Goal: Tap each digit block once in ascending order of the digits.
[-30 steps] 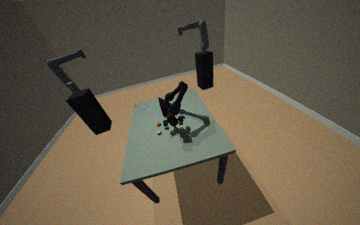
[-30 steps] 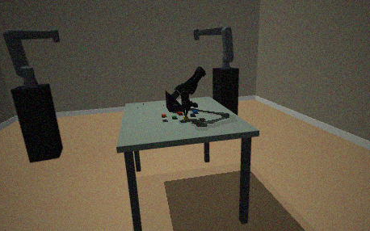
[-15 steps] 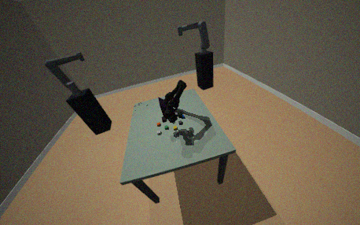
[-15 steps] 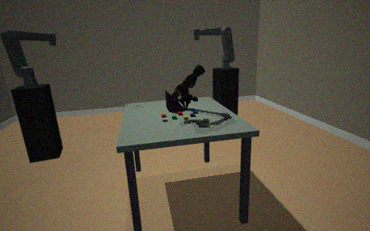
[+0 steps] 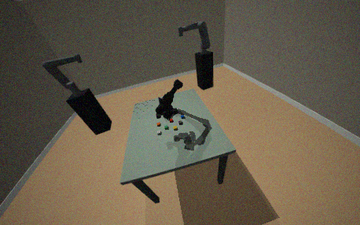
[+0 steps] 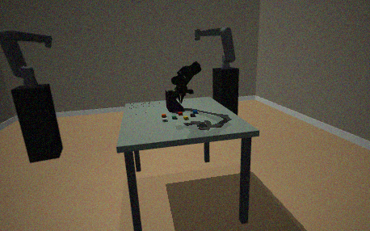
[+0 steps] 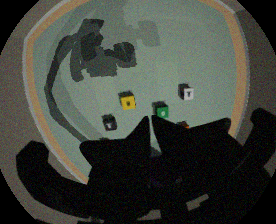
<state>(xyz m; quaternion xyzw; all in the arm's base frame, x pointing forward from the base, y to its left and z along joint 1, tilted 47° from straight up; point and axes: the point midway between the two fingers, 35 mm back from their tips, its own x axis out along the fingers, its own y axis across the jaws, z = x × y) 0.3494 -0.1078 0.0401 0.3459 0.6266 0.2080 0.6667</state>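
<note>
The white block lies 2 cm behind my gripper tip, 13 cm to the right of it and 12 cm below it. Round my gripper tip: yellow block: 4 cm to the left, 12 cm below; then green block: 5 cm behind, 4 cm to the right, 12 cm below; then dark block: 5 cm behind, 11 cm to the left, 12 cm below.
</note>
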